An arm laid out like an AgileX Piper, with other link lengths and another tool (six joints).
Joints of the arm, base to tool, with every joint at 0 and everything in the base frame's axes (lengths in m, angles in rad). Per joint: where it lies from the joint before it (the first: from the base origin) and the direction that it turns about. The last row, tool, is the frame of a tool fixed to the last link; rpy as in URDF.
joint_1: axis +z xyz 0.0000 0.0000 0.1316
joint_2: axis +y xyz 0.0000 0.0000 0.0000
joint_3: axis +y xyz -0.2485 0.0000 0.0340
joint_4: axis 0.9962 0 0.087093 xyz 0.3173 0.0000 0.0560
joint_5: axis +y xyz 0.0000 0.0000 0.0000
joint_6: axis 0.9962 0 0.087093 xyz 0.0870 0.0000 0.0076
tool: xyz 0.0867 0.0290 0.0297 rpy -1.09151 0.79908 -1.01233
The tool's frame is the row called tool.
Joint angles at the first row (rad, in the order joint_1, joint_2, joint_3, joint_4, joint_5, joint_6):
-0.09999, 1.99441, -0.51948, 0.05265, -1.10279, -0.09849
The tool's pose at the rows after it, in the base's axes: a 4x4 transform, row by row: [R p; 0 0 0 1], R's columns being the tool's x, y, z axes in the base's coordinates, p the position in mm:
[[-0.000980 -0.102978 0.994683 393.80], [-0.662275 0.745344 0.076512 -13.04], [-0.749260 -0.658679 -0.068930 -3.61], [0 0 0 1]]
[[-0.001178 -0.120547 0.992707 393.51], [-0.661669 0.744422 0.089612 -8.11], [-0.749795 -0.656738 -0.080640 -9.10], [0 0 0 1]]
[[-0.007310 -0.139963 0.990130 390.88], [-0.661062 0.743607 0.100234 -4.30], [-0.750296 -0.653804 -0.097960 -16.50], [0 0 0 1]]
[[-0.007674 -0.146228 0.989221 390.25], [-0.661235 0.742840 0.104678 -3.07], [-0.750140 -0.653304 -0.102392 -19.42], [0 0 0 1]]
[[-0.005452 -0.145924 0.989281 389.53], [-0.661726 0.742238 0.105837 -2.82], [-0.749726 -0.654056 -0.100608 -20.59], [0 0 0 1]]
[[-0.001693 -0.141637 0.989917 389.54], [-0.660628 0.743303 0.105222 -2.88], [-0.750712 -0.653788 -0.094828 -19.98], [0 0 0 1]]
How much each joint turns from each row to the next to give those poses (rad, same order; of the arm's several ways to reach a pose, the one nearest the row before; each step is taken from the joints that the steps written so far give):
0.00810, 0.01806, -0.00171, -0.00542, -0.00234, 0.00000
0.01191, 0.01776, -0.00589, -0.00123, 0.00001, 0.00000
0.00811, 0.02008, -0.00047, -0.00256, -0.00204, 0.00000
0.00193, 0.01066, -0.00236, -0.00262, -0.00387, 0.00000
0.00002, 0.00693, 0.00001, -0.00128, -0.00885, 0.00000
0.00001, 0.00188, 0.00002, 0.00002, -0.00740, 0.00226

